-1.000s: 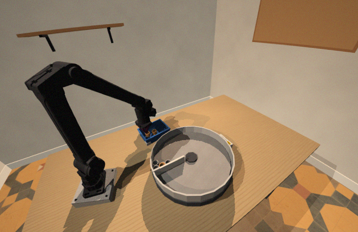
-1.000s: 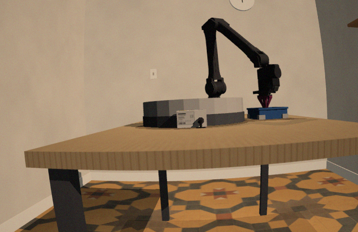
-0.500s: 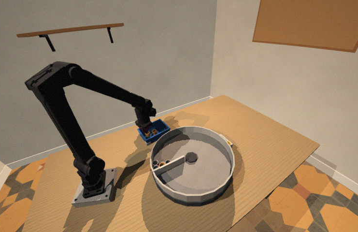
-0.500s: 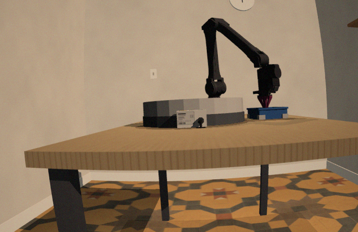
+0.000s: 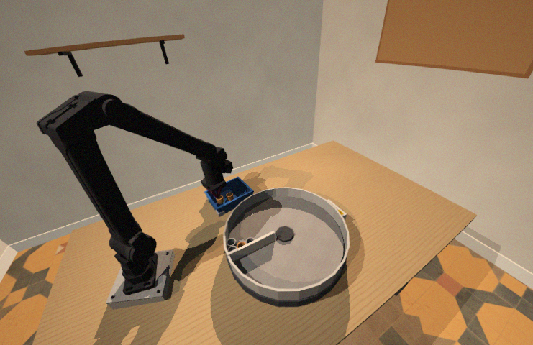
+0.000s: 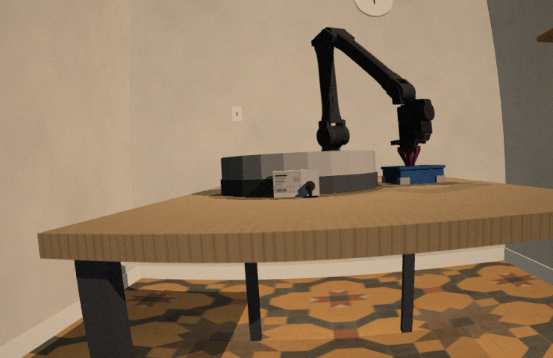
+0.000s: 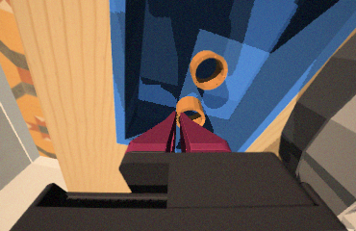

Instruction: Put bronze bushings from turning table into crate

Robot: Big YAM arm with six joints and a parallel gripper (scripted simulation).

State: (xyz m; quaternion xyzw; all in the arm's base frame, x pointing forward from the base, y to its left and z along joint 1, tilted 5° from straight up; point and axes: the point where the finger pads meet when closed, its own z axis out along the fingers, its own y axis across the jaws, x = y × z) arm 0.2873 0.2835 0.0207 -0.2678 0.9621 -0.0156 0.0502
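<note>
Right now the blue crate is 5 cm ahead of my hand and 2 cm below it. Round my hand: grey turning table (20 cm ahead, 32 cm to the right, 1 cm above).
</note>
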